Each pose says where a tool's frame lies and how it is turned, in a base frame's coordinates. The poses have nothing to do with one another.
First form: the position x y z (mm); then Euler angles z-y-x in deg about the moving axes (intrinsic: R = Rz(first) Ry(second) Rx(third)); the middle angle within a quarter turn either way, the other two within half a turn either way.
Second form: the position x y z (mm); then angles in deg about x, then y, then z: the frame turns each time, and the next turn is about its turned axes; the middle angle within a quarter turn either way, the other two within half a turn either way. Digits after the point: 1 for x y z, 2 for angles.
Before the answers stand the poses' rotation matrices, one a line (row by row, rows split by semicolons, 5 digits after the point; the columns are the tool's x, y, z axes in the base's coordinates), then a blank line. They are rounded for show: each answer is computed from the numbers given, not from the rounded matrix.
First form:
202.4, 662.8, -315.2, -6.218, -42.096, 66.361
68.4, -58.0, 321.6, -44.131, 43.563, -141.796
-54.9, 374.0, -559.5, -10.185, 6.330, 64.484
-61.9, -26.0, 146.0, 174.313, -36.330, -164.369
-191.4, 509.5, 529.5, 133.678, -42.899, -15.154
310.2, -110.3, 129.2, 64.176, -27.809, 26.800
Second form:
0.73766 -0.56708 -0.36644; -0.08037 0.46513 -0.88159; 0.67037 0.67976 0.29753
0.52009 -0.85308 0.04194; -0.50455 -0.26724 0.82098; -0.68915 -0.44815 -0.56941
0.97824 0.17410 -0.11283; -0.17575 0.40638 -0.89664; -0.11025 0.89696 0.42814
-0.80165 -0.06341 -0.59442; 0.07983 0.97410 -0.21158; 0.59244 -0.21707 -0.77582
-0.50591 -0.82097 0.26469; 0.52981 -0.53789 -0.65572; 0.68071 -0.19150 0.70708
0.38530 -0.89508 0.22446; 0.79618 0.19948 -0.57124; 0.46653 0.39880 0.78950

202.4, 662.8, -315.2, 71.35, -21.50, 37.55
68.4, -58.0, 321.6, -124.74, 2.40, 58.63
-54.9, 374.0, -559.5, 64.48, -6.48, -10.09
-61.9, -26.0, 146.0, 164.75, -36.47, 175.48
-191.4, 509.5, 529.5, 42.84, 15.35, 121.64
310.2, -110.3, 129.2, 35.89, 12.97, 66.71

